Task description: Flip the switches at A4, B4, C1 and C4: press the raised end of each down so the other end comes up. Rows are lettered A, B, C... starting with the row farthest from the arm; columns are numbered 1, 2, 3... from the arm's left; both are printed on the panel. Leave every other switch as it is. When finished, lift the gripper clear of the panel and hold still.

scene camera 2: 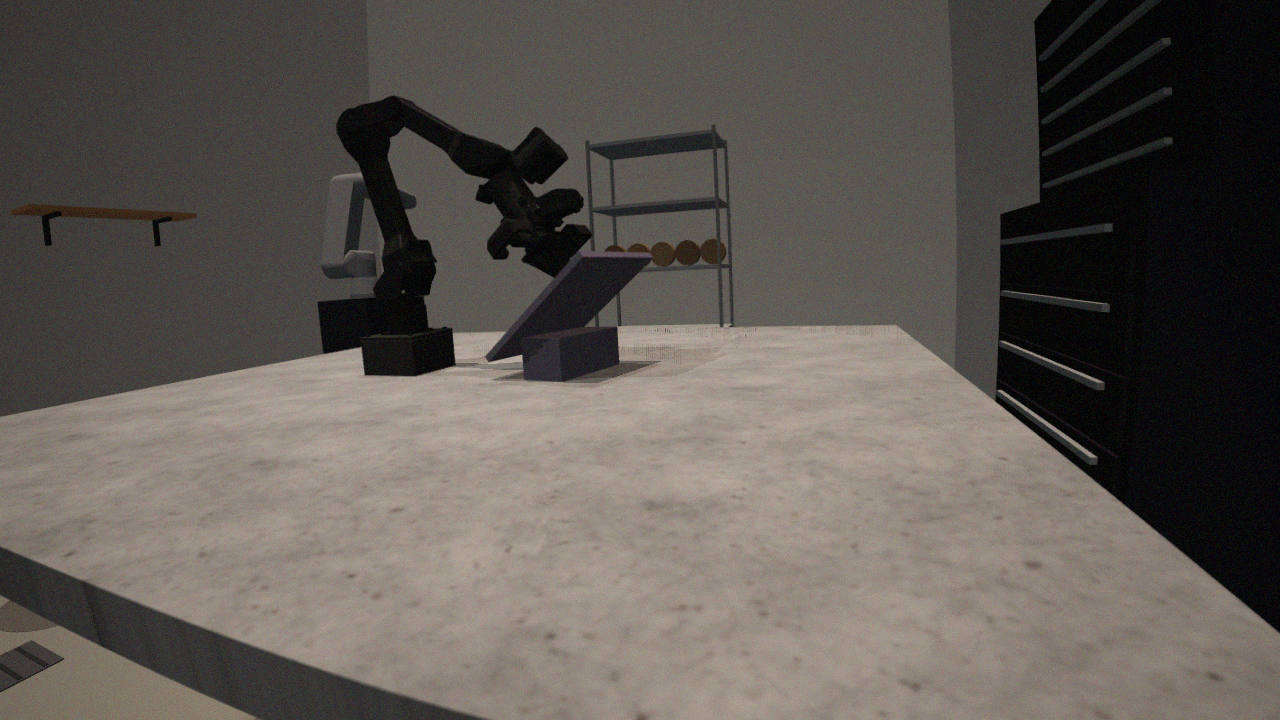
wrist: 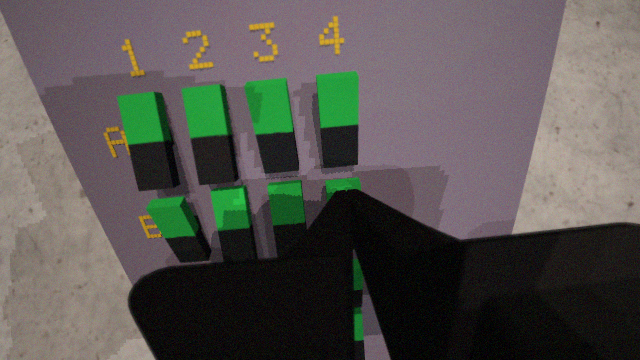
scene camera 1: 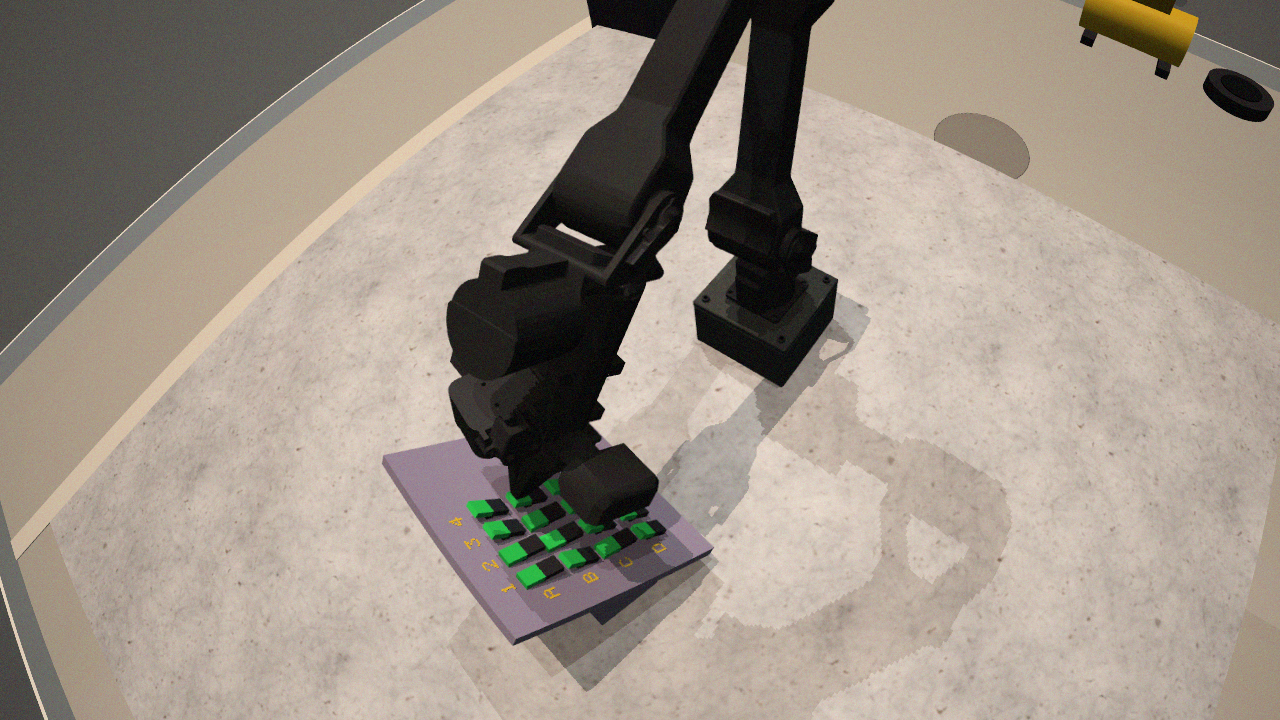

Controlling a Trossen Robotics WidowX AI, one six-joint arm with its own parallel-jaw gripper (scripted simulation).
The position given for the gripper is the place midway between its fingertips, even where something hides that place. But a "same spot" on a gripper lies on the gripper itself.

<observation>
gripper: scene camera 2 572, 284; wrist; scene camera 1
same spot on gripper: (scene camera 1: 524, 477) = (wrist: 322, 226)
</observation>
